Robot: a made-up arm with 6 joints. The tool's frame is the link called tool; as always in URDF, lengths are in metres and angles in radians.
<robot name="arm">
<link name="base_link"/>
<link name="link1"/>
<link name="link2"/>
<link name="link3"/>
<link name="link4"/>
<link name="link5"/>
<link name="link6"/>
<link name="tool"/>
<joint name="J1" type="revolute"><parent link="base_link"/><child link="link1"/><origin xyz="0.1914 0.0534 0.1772" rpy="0 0 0"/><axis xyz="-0.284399 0.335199 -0.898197"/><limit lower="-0.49" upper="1.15" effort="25" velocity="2.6"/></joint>
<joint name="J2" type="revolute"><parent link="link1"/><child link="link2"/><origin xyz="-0.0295 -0.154 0.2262" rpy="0 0 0"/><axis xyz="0 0 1"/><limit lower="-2.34" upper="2.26" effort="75" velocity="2.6"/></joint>
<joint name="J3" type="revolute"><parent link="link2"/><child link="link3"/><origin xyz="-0.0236 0.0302 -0.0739" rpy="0 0 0"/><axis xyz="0.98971 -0.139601 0.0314"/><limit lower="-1.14" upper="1.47" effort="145" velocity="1.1"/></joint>
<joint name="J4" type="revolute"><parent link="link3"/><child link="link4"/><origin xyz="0.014 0.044 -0.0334" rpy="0 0 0"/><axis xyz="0 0 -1"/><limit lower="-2.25" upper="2.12" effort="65" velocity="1"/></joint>
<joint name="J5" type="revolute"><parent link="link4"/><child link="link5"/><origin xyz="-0.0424 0.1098 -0.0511" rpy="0 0 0"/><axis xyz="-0.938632 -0.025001 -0.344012"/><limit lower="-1.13" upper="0.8" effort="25" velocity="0.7"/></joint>
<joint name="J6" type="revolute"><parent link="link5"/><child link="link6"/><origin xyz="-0.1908 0.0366 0.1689" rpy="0 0 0"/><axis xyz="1 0 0"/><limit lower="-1.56" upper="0.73" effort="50" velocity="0.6"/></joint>
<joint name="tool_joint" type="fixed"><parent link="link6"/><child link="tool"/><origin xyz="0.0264 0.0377 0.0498" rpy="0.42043 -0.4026 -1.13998"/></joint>
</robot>
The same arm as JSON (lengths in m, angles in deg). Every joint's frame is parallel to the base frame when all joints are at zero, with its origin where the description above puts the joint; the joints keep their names.
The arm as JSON. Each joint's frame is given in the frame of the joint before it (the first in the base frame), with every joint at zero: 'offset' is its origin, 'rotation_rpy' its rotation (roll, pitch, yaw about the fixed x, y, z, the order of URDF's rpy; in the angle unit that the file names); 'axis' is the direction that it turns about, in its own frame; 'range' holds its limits. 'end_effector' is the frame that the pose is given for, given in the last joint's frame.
{"length_unit": "m", "angle_unit": "deg", "chain": [
  {"id": "J1", "offset": [0.1914, 0.0534, 0.1772], "rotation_rpy": [0.0, 0.0, 0.0], "axis": [-0.284399, 0.335199, -0.898197], "range": [-28.07, 65.89]},
  {"id": "J2", "offset": [-0.0295, -0.154, 0.2262], "rotation_rpy": [0.0, 0.0, 0.0], "axis": [0.0, 0.0, 1.0], "range": [-134.07, 129.49]},
  {"id": "J3", "offset": [-0.0236, 0.0302, -0.0739], "rotation_rpy": [0.0, 0.0, 0.0], "axis": [0.98971, -0.139601, 0.0314], "range": [-65.32, 84.22]},
  {"id": "J4", "offset": [0.014, 0.044, -0.0334], "rotation_rpy": [0.0, 0.0, 0.0], "axis": [0.0, 0.0, -1.0], "range": [-128.92, 121.47]},
  {"id": "J5", "offset": [-0.0424, 0.1098, -0.0511], "rotation_rpy": [0.0, 0.0, 0.0], "axis": [-0.938632, -0.025001, -0.344012], "range": [-64.74, 45.84]},
  {"id": "J6", "offset": [-0.1908, 0.0366, 0.1689], "rotation_rpy": [0.0, 0.0, 0.0], "axis": [1.0, 0.0, 0.0], "range": [-89.38, 41.83]}
], "end_effector": {"offset": [0.0264, 0.0377, 0.0498], "rotation_rpy": [24.09, -23.07, -65.32]}}

